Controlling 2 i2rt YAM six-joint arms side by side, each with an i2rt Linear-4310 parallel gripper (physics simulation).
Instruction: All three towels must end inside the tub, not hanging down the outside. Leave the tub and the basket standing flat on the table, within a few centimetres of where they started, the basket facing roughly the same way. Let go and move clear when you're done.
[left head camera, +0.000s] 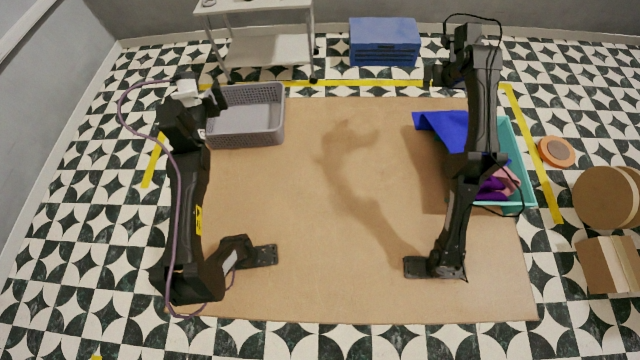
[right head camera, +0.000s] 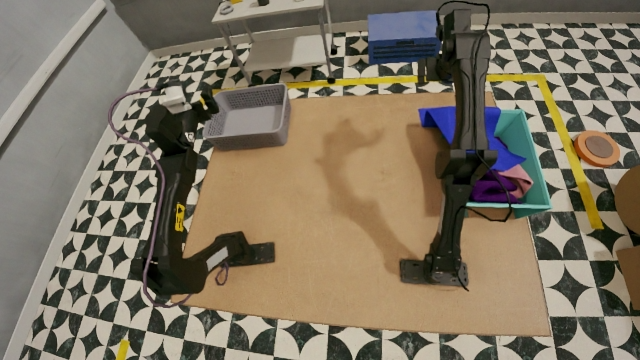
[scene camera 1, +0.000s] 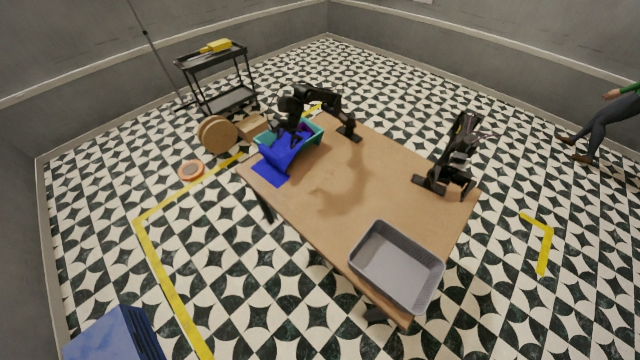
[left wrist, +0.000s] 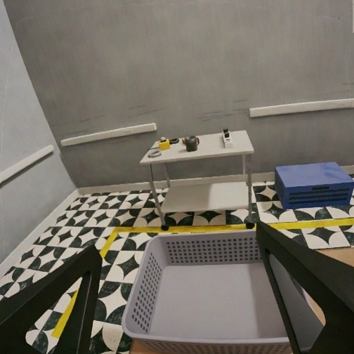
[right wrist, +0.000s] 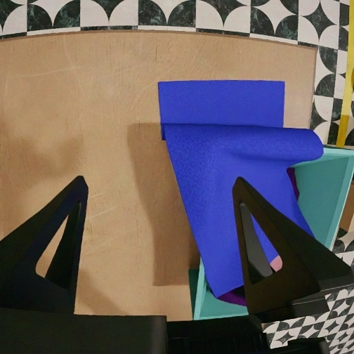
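Note:
The blue towel (left head camera: 445, 127) (right head camera: 440, 120) (scene camera 1: 282, 155) (right wrist: 200, 150) lies partly in the teal tub (left head camera: 520, 165) (right head camera: 537, 165) (right wrist: 325, 200), hangs over its rim and ends flat on the table. The purple towel (left head camera: 491, 191) (right head camera: 492, 189) (scene camera 1: 304, 128) and pink towel (left head camera: 507, 179) (right head camera: 521, 181) are in the tub, partly covered. My right gripper (left head camera: 434, 76) (right head camera: 427, 70) (right wrist: 161, 181) is open and empty above the tub area, with one finger over the blue towel in its wrist view. My left gripper (left head camera: 217, 97) (right head camera: 207, 104) (left wrist: 173, 242) is open and empty near the basket.
The grey basket (left head camera: 250, 141) (right head camera: 250, 142) (left wrist: 215, 249) stands upright and empty at the table's far left corner in the head views. The right arm passes over the tub and hides part of it. A blue chest (left head camera: 384, 37) and a white cart (left head camera: 255, 6) stand beyond the table.

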